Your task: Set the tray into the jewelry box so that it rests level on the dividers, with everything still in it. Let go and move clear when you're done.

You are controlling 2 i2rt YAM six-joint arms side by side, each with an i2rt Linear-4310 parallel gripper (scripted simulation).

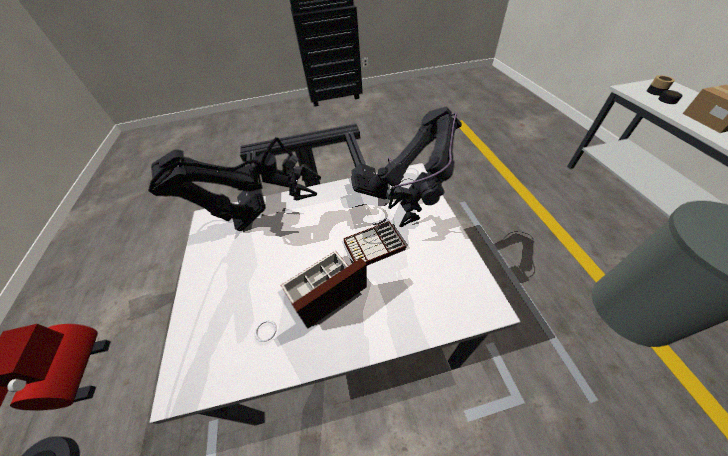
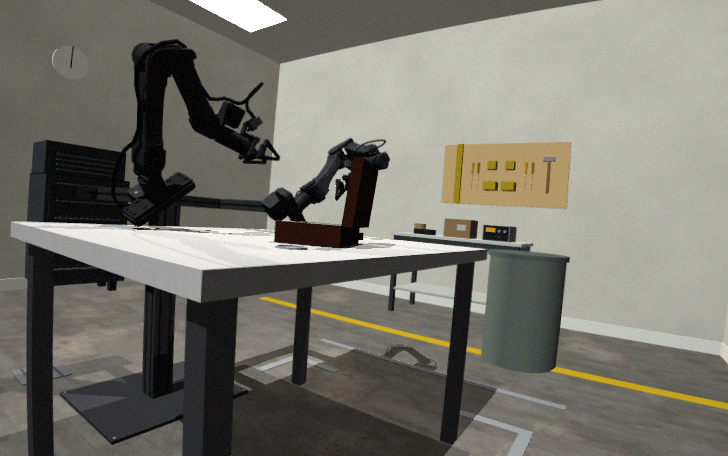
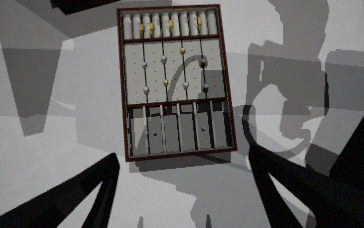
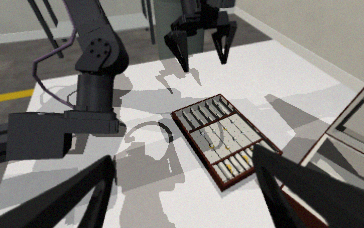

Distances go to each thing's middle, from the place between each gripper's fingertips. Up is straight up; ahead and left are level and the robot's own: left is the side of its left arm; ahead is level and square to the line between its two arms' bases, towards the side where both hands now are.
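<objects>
Tray [image 1: 387, 238]: 9 cm to the right of my left hand, 1 cm ahead of it, 13 cm below it.
Relative to my right hand [image 2: 272, 160], the tray is 15 cm ahead, 17 cm to the left and 24 cm below.
</objects>
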